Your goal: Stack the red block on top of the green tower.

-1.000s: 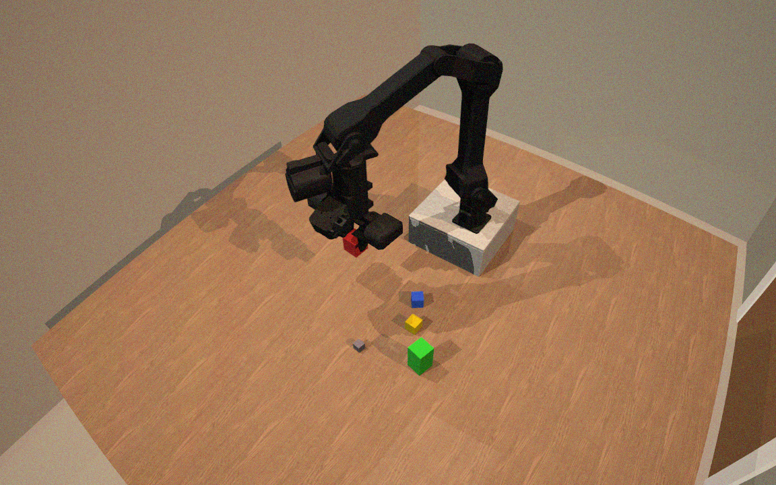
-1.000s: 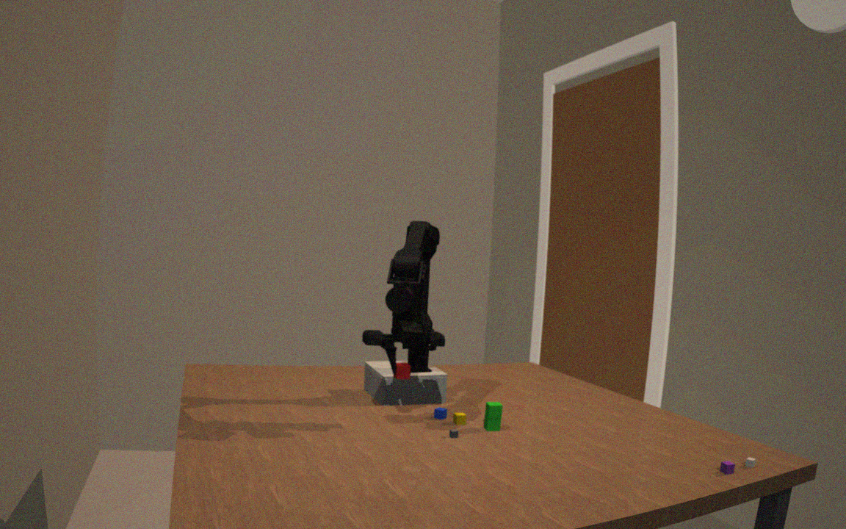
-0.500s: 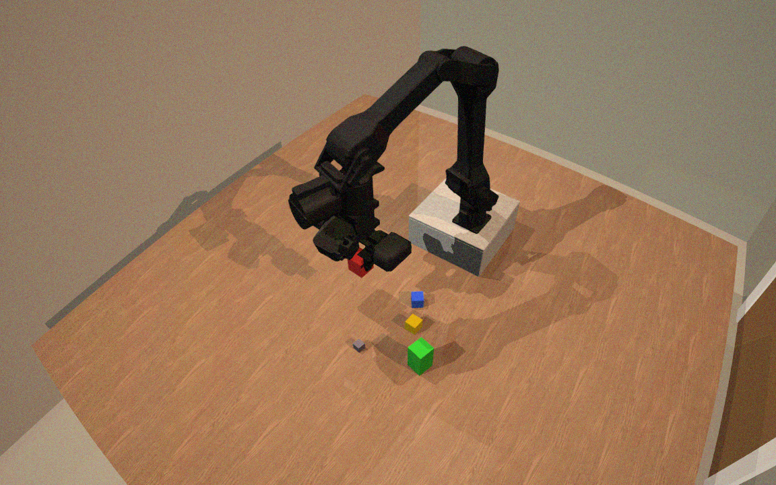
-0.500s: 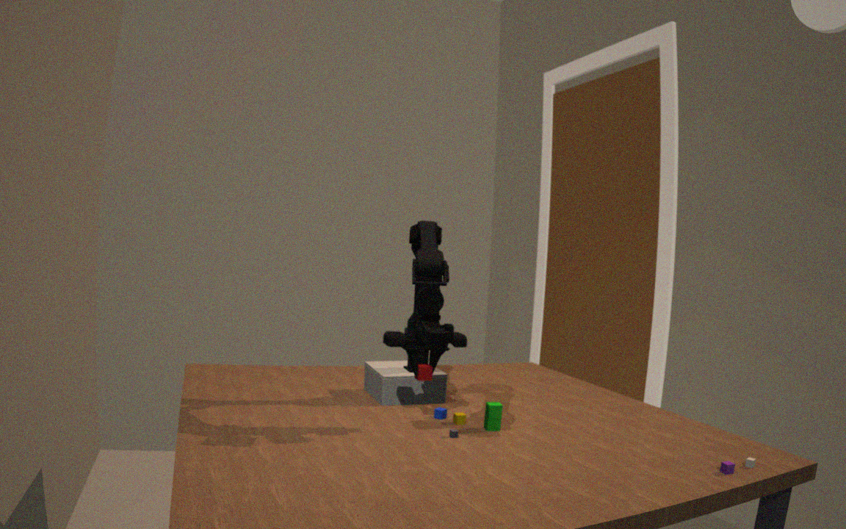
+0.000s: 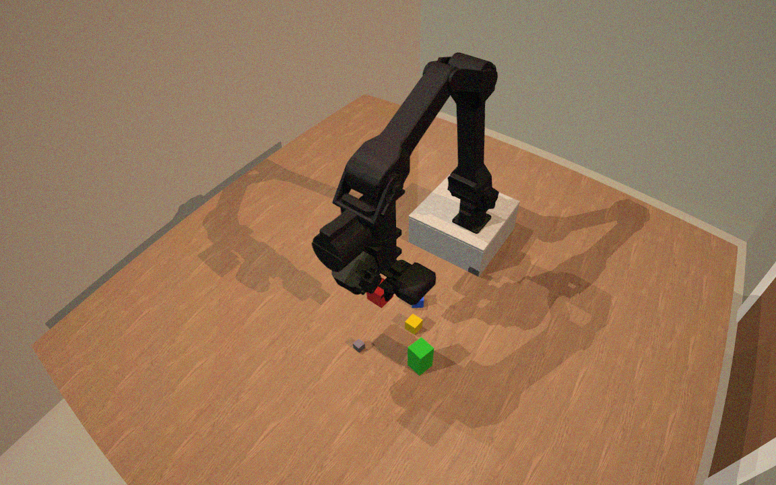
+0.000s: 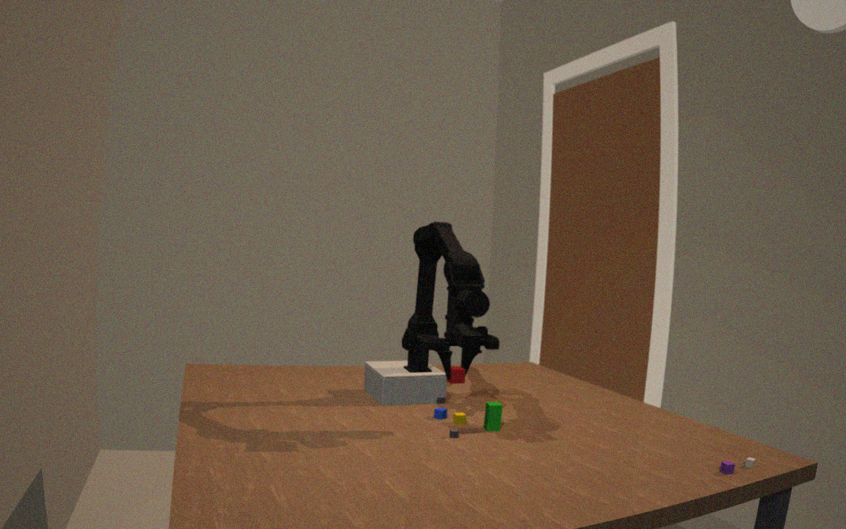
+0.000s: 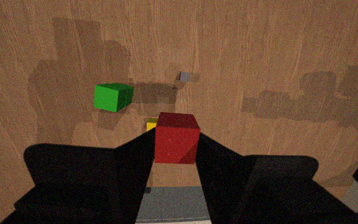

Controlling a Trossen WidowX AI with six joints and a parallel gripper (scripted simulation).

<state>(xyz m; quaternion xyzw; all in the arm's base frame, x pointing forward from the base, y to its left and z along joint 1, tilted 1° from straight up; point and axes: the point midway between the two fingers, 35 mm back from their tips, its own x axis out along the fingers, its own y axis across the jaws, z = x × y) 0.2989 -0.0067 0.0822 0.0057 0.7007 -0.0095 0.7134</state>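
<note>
The yellow cube lies 11 cm below my gripper tip, 5 cm behind it and 4 cm to the left of it. Round my gripper tip: small grey cube (12 cm below, 5 cm ahead, 2 cm to the right); then red block (1 cm above); then blue cube (12 cm below, 10 cm behind, 1 cm to the left).
</note>
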